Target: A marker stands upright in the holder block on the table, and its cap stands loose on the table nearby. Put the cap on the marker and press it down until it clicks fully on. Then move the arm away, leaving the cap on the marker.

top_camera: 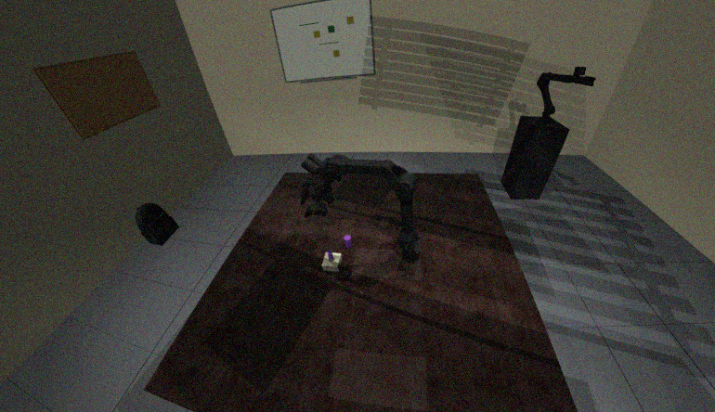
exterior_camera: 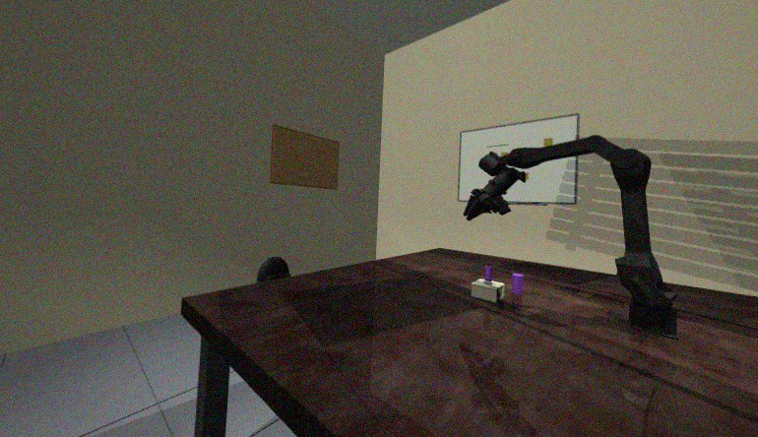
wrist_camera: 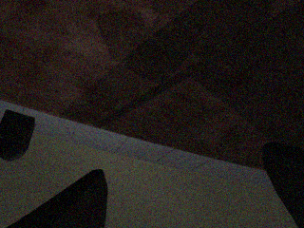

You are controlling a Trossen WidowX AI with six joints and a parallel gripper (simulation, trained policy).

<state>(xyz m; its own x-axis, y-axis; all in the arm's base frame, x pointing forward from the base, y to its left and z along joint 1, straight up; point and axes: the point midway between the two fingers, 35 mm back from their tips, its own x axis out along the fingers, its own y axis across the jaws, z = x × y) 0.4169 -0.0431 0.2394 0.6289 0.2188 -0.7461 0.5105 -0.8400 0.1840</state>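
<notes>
Right now my gripper tip is 19 cm above the purple cap, 16 cm past it and 1 cm to the left of it. The rest, counted from my gripper tip: white holder block: 20 cm below, 11 cm behind, 10 cm to the left; purple marker: 15 cm below, 11 cm behind, 10 cm to the left.
</notes>
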